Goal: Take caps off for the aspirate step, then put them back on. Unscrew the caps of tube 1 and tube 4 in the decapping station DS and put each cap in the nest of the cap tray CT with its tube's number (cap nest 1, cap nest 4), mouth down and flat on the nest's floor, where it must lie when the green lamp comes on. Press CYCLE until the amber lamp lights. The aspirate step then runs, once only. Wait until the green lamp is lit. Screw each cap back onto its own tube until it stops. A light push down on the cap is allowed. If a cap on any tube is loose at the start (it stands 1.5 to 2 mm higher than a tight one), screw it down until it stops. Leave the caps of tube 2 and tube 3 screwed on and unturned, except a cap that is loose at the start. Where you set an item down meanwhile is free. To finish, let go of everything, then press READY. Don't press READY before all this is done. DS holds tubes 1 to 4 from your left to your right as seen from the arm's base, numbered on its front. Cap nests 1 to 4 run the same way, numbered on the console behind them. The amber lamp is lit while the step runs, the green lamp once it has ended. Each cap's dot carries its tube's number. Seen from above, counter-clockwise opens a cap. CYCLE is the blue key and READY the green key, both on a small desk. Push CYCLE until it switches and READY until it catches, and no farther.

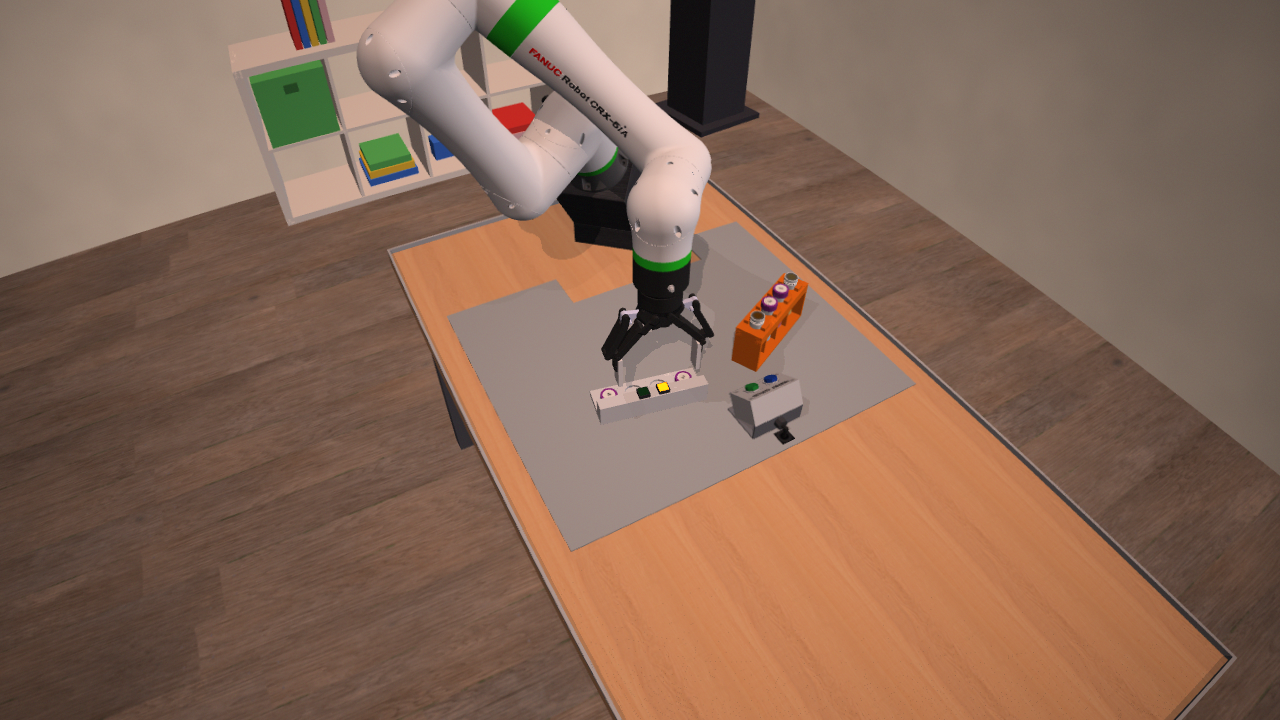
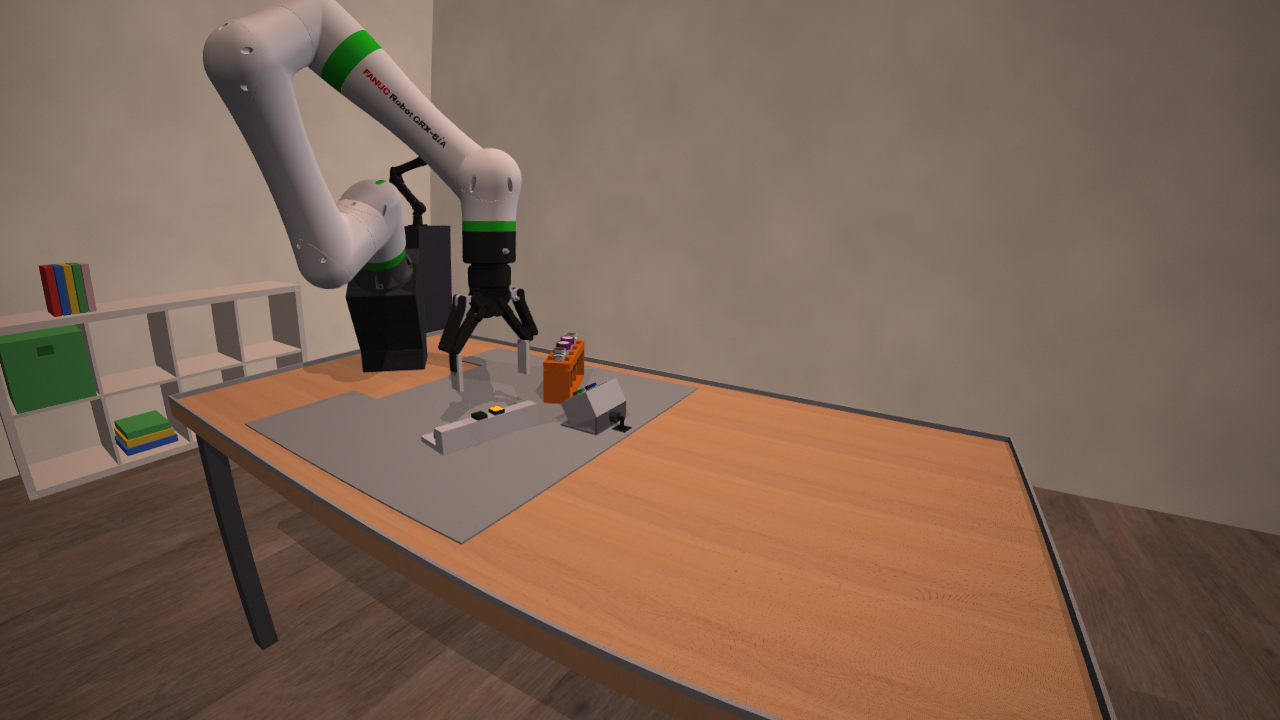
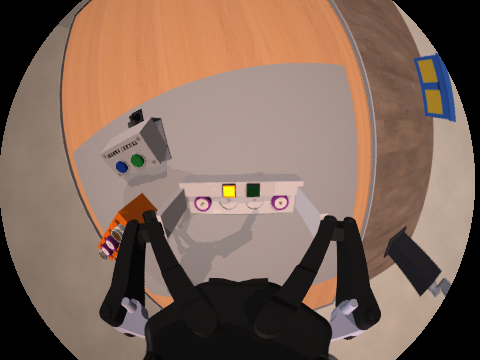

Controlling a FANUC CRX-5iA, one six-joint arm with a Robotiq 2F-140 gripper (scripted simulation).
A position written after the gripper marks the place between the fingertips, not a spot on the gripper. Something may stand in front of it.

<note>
In view: the gripper (image 2: 492, 380), a grey key desk (image 2: 606, 403) and a grey mat (image 1: 537, 354).
The gripper also shows in image 1 (image 1: 657, 372) and in image 3 (image 3: 240, 198). The grey key desk shows as well in image 3 (image 3: 145, 139). The grey mat shows as well in image 2 (image 2: 374, 445) and in image 3 (image 3: 292, 118).
</note>
